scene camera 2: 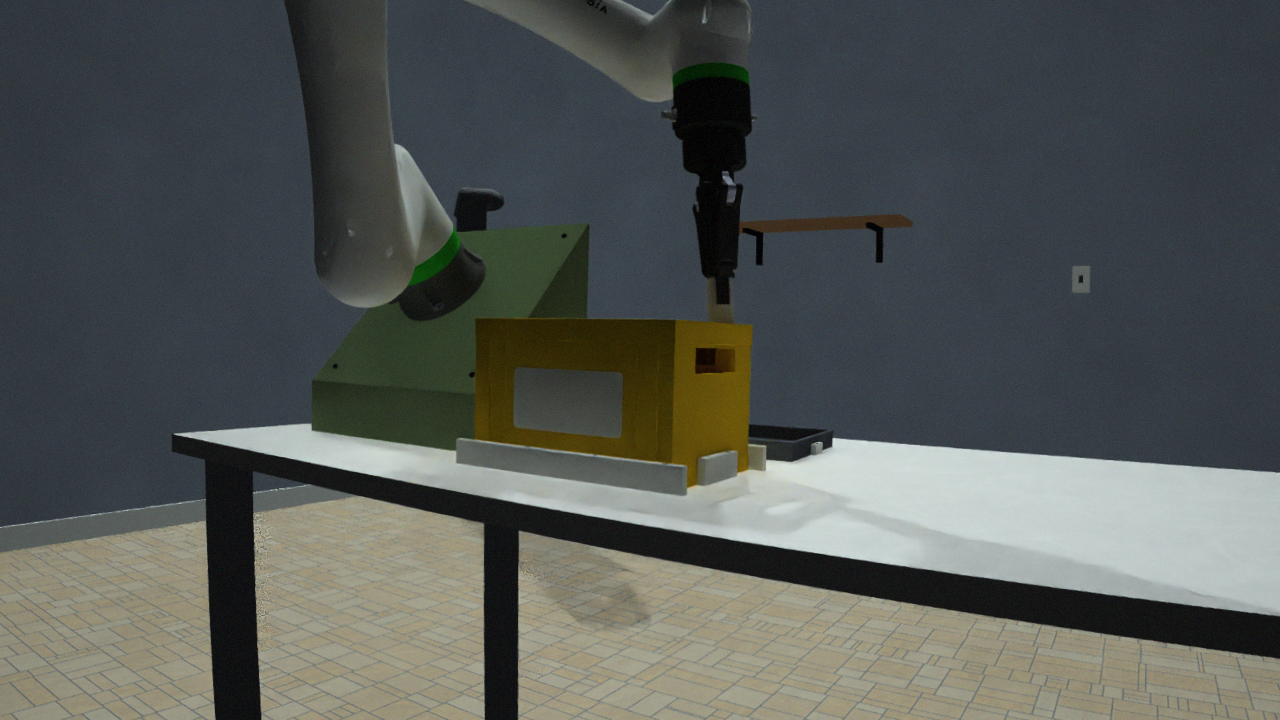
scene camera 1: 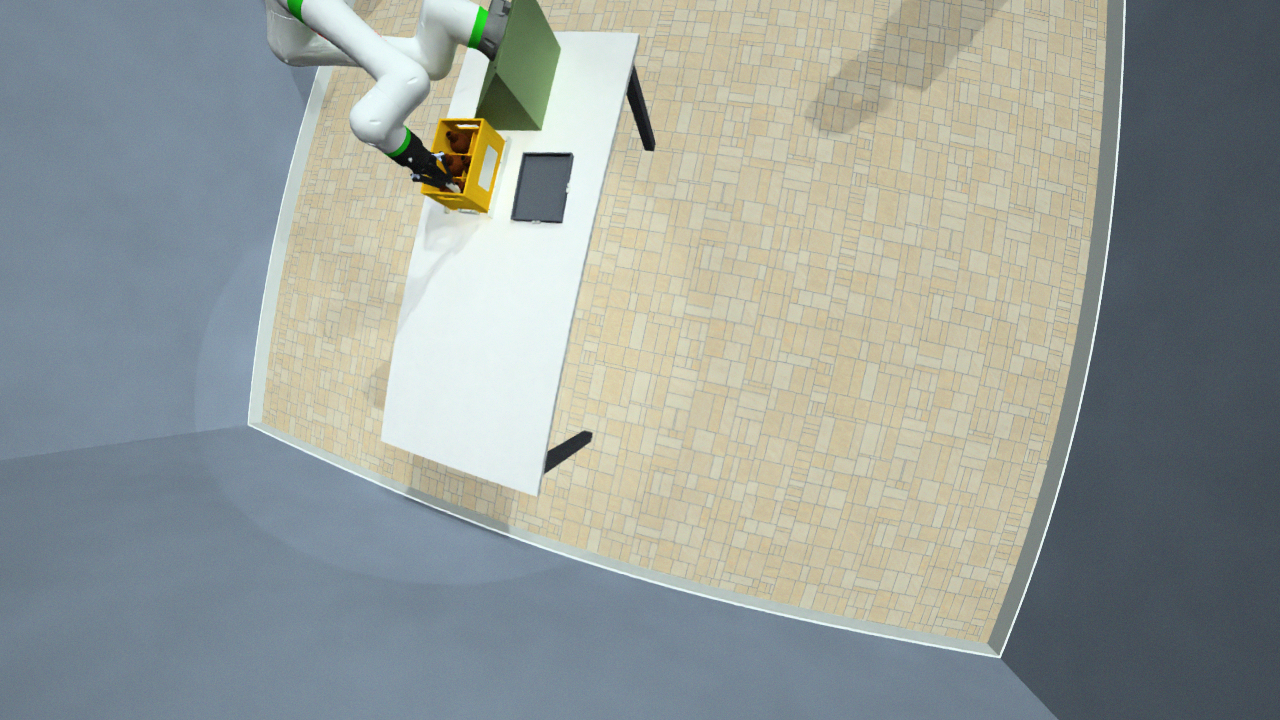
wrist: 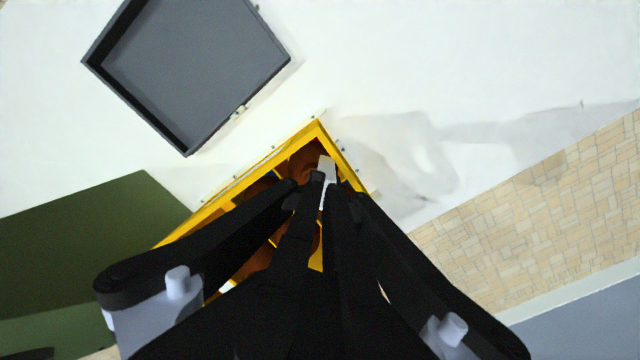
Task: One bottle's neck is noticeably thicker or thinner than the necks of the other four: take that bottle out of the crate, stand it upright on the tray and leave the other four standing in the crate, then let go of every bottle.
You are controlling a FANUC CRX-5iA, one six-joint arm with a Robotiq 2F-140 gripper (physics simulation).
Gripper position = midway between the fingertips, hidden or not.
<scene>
I see my gripper (scene camera 2: 721,334) and a bottle (wrist: 305,159).
My gripper is seen too in scene camera 1 (scene camera 1: 457,190) and in the wrist view (wrist: 324,167).
</scene>
